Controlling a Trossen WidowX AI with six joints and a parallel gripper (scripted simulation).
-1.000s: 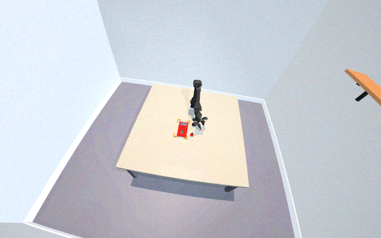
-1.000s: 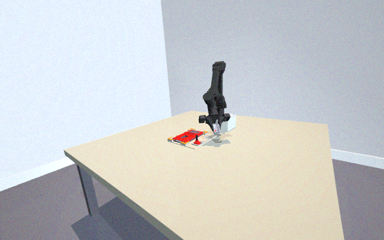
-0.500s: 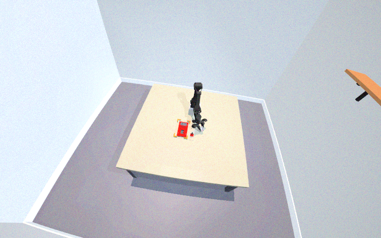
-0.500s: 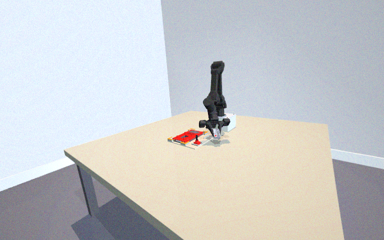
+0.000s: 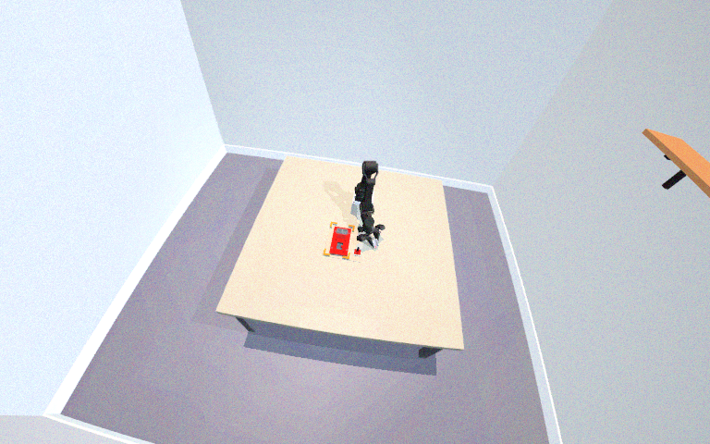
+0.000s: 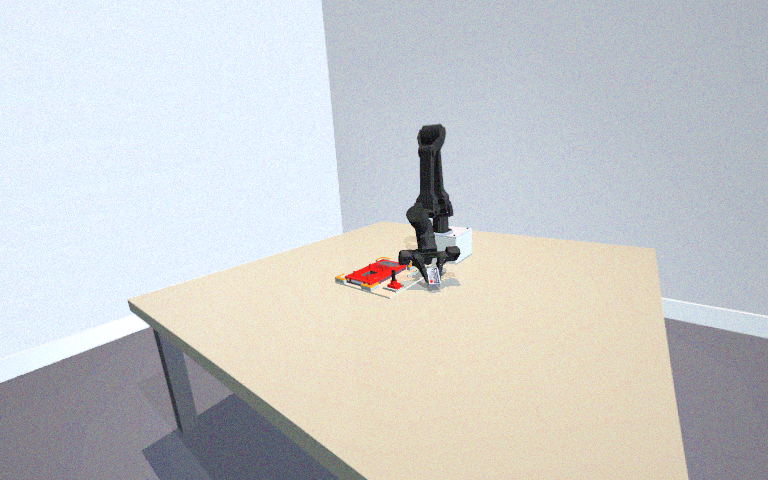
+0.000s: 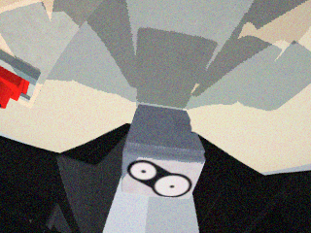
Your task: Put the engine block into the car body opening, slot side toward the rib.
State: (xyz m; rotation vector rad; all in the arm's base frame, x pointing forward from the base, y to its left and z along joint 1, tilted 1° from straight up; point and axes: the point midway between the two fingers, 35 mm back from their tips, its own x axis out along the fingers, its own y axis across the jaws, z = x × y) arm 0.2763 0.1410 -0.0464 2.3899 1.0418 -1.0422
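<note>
Now: gripper tip 10 mm past the engine block and 10 mm below it.
</note>
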